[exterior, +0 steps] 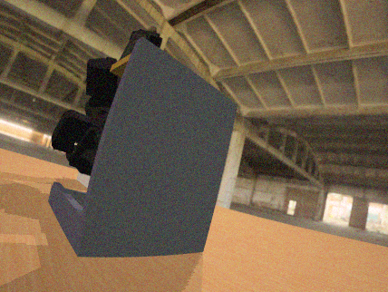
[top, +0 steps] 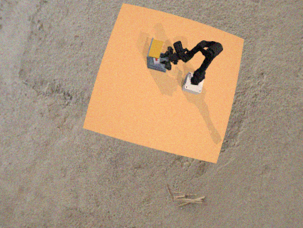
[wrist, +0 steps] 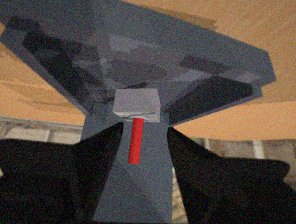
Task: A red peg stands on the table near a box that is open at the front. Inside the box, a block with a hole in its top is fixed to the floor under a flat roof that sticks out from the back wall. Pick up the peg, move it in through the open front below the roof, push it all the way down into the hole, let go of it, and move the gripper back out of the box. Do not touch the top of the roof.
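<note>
The red peg lies 40 mm ahead of my gripper tip and 10 mm to the right of it. The rest, counted from my gripper tip: blue wall: 90 mm ahead, 50 mm above, 20 mm to the right; yellow roof: 140 mm above, 50 mm ahead, 10 mm to the right.
</note>
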